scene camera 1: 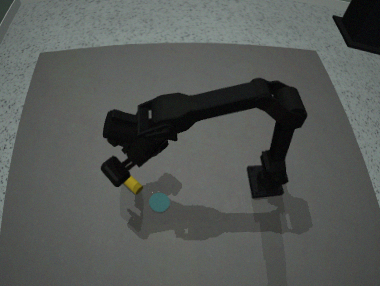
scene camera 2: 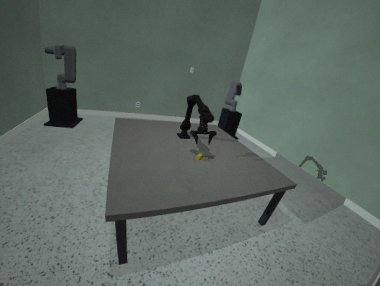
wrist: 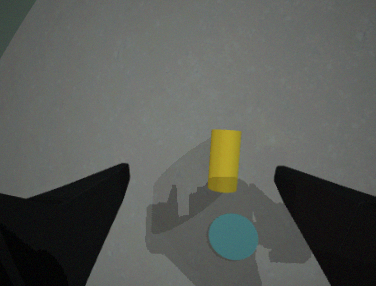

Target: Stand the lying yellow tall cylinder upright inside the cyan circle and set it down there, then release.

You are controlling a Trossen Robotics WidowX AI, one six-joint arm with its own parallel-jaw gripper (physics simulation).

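Pixels of known places: gripper, fingertip midpoint: (scene camera 1: pixel 125 168) (scene camera 2: pixel 202 144) (wrist: pixel 203 172); arm's base, origin of the base link: (scene camera 1: pixel 267 181) (scene camera 2: pixel 184 134).
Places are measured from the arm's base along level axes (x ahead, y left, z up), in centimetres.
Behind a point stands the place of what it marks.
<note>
The yellow cylinder (scene camera 1: pixel 133 185) @[x 40.5, y 3.9, z 1.6 cm] (scene camera 2: pixel 199 156) @[x 43.7, y 1.8, z 1.2 cm] (wrist: pixel 225 160) @[x 41.3, y 2.4, z 1.7 cm] lies on its side on the table. In the wrist view it points lengthwise up the picture, its near end towards the cyan circle and a small gap from it. In scene camera 1 a black finger hides its far end. The cyan circle (scene camera 1: pixel 159 202) @[x 32.8, y 7.5, z -1.4 cm] (wrist: pixel 233 237) @[x 32.8, y 7.4, z -1.4 cm] is flat on the table; in scene camera 2 it is a small sliver behind the cylinder. My gripper (scene camera 2: pixel 203 143) @[x 41.9, y 2.8, z 10.3 cm] (wrist: pixel 203 172) @[x 41.9, y 2.8, z 10.3 cm] is open and empty above the table, with the cylinder showing between its spread fingertips in the wrist view, right of centre.
The grey table (scene camera 1: pixel 75 100) @[x 66.7, y -28.1, z -1.5 cm] (scene camera 2: pixel 145 185) @[x 72.9, y -37.8, z -1.5 cm] carries my arm's base (scene camera 1: pixel 257 182) @[x 3.8, y 1.0, z 1.3 cm]. Shadows of my arm fall around the cylinder and circle. In scene camera 2, two other robot arms (scene camera 2: pixel 70 65) (scene camera 2: pixel 232 95) stand on black pedestals beyond the table.
</note>
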